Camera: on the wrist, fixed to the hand. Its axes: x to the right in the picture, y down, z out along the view.
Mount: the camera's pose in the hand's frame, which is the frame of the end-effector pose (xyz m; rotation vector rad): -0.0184 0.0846 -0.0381 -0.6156 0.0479 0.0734
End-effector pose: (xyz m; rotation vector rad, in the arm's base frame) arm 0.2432 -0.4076 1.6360 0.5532 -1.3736 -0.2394
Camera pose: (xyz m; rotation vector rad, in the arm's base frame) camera 0.2634 -0.3182 1.6592 -0.0048 -1.1903 -0.5601
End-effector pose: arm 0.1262 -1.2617 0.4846 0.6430 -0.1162 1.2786
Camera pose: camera 0.0331 -1.2462 0.4778 0.0790 -0.4764 1.2411
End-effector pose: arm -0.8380 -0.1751 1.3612 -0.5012 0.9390 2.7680
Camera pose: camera -0.8339 -0.2661 1.3867 0.6169 -0.0839 -3.0623
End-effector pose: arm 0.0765 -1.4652 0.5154 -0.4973 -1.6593 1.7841
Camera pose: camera 0.0983 -1.4491 0.4248 -0.8666 -2.1708 1.2665
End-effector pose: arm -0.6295 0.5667 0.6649 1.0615 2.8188 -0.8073
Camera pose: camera -0.5569 0.6273 0.6626 1.0607 2.7366 0.1055
